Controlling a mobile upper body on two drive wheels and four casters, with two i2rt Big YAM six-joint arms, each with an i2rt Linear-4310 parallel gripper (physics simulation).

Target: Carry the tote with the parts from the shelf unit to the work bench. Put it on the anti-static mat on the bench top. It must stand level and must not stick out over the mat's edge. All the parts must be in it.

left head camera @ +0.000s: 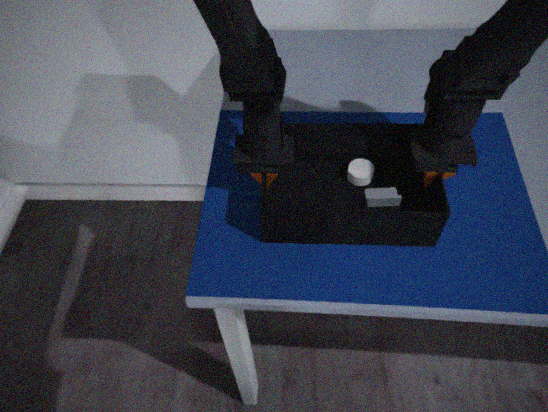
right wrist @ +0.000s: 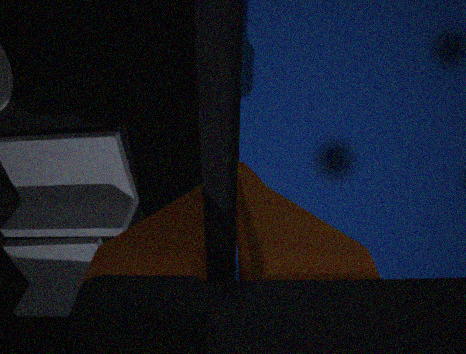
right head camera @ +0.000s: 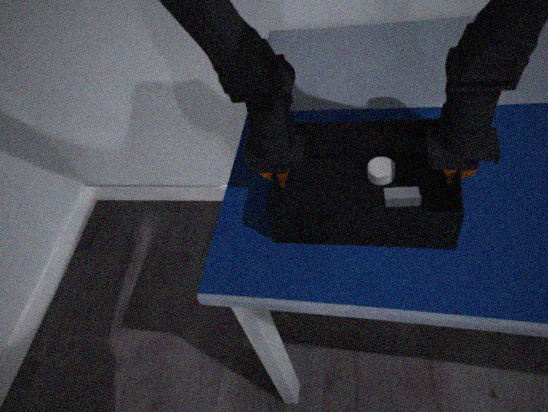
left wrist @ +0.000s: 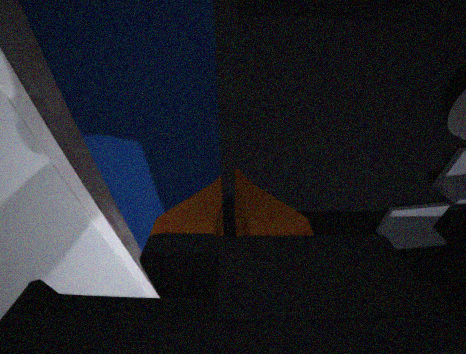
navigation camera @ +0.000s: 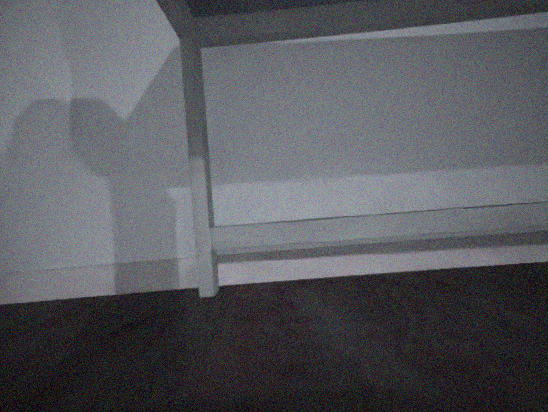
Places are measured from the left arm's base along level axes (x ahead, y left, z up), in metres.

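Pixels of known places: left gripper, fingertip midpoint: (left head camera: 266,186) (right head camera: 282,186); right gripper, fingertip midpoint: (left head camera: 426,184) (right head camera: 450,182).
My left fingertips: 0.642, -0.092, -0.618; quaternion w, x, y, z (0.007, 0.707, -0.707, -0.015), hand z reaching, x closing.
For each thing: its top centre in the pictures, then the offset to it from my left fingertips, as dx, dy, dz. "pt": a spot on its surface instead. Level surfaces: height alone.
- black tote, top centre: (right head camera: 361,163) (left head camera: 349,164) -0.007, -0.149, +0.072
- blue anti-static mat, surface height: dz -0.028
- white cylinder, top centre: (right head camera: 381,166) (left head camera: 361,168) +0.048, -0.180, -0.001
- grey block, top centre: (right wrist: 45,203) (right head camera: 402,188) (left head camera: 383,189) -0.004, -0.217, +0.000
- white leg, surface spot: (left head camera: 237,351) pt -0.194, +0.069, -0.347
- bench leg, surface spot: (navigation camera: 199,184) pt +0.448, +0.060, -0.497
The black tote (left head camera: 354,196) is over the blue anti-static mat (left head camera: 321,274) on the bench top, inside the mat's edges. I cannot tell whether it rests on the mat. It looks level. A white cylinder (left head camera: 360,172) and a grey block (left head camera: 383,197) lie in it. My left gripper (left head camera: 264,176) is shut on the tote's left wall, which runs between the orange fingertips in the left wrist view (left wrist: 229,211). My right gripper (left head camera: 439,176) is shut on the right wall, as the right wrist view (right wrist: 221,228) shows, with the grey block (right wrist: 91,182) just inside.
The bench has a white front edge and a white leg (left head camera: 237,351) at its near left corner. A pale wall stands behind the bench. The navigation view shows the bench leg (navigation camera: 199,184), a low rail and dark floor.
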